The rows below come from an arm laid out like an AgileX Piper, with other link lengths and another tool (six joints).
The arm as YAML. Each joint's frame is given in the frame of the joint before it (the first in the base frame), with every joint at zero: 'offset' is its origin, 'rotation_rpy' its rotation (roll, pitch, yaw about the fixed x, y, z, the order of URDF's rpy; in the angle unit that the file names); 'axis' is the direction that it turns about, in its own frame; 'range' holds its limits. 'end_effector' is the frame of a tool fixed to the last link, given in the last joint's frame.
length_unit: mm
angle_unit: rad
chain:
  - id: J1
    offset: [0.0, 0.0, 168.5]
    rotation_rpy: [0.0, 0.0, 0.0]
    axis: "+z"
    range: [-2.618, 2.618]
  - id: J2
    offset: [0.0, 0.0, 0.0]
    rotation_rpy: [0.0, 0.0, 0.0]
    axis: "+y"
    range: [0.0, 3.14]
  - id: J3
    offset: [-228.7, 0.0, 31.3]
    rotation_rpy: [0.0, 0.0, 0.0]
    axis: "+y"
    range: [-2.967, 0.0]
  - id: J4
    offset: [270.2, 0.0, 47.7]
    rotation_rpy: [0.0, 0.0, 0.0]
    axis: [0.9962, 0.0, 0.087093]
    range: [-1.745, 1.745]
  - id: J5
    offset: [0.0, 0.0, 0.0]
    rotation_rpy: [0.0, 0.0, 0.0]
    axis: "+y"
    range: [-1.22, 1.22]
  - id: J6
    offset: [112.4, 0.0, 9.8]
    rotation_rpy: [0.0, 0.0, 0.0]
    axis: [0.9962, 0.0, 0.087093]
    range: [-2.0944, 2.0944]
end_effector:
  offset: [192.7, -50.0, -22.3]
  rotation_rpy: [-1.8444, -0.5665, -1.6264]
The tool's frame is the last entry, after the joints.
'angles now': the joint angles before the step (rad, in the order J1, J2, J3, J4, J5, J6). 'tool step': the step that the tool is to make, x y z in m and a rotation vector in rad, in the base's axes. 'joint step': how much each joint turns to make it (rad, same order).
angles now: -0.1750 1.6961 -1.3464 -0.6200 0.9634 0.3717
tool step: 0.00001 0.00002 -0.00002 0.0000 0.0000 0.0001
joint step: 0.0000 0.0000 0.0001 0.0000 -0.0001 0.0000
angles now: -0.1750 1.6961 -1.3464 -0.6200 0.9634 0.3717
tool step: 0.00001 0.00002 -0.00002 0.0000 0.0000 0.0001
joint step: 0.0000 0.0000 0.0001 0.0000 -0.0001 0.0000
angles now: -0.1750 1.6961 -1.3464 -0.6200 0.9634 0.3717
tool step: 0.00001 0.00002 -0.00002 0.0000 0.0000 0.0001
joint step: 0.0000 0.0000 0.0001 0.0000 -0.0001 0.0000
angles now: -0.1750 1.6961 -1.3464 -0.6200 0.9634 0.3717
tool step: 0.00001 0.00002 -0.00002 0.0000 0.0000 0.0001
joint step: 0.0000 0.0000 0.0001 0.0000 -0.0001 0.0000
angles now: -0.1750 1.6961 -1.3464 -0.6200 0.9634 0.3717
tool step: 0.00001 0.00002 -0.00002 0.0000 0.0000 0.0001
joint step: 0.0000 0.0000 0.0001 0.0000 -0.0001 0.0000
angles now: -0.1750 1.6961 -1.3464 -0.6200 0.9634 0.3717
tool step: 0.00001 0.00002 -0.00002 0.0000 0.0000 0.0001
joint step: 0.0000 0.0000 0.0001 0.0000 -0.0001 0.0000
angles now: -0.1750 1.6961 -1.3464 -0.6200 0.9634 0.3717
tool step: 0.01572 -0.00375 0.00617 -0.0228 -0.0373 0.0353
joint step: 0.0000 0.0000 0.0000 -0.0245 -0.0505 -0.0001
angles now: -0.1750 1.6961 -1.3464 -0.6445 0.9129 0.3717
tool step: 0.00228 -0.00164 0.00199 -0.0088 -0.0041 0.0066
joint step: 0.0001 0.0000 0.0000 -0.0094 -0.0070 0.0000
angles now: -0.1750 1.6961 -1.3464 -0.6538 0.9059 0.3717
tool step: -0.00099 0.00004 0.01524 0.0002 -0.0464 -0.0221
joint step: 0.0000 -0.0388 0.0000 -0.0019 0.0064 0.0249
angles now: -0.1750 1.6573 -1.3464 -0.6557 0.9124 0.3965
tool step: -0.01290 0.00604 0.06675 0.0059 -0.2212 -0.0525
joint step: 0.0001 -0.2326 0.0683 -0.0024 -0.0137 0.0868
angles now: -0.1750 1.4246 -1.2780 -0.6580 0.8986 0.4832
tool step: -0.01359 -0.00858 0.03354 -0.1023 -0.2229 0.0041
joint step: 0.0000 -0.2482 0.2754 -0.2431 -0.1891 0.2585
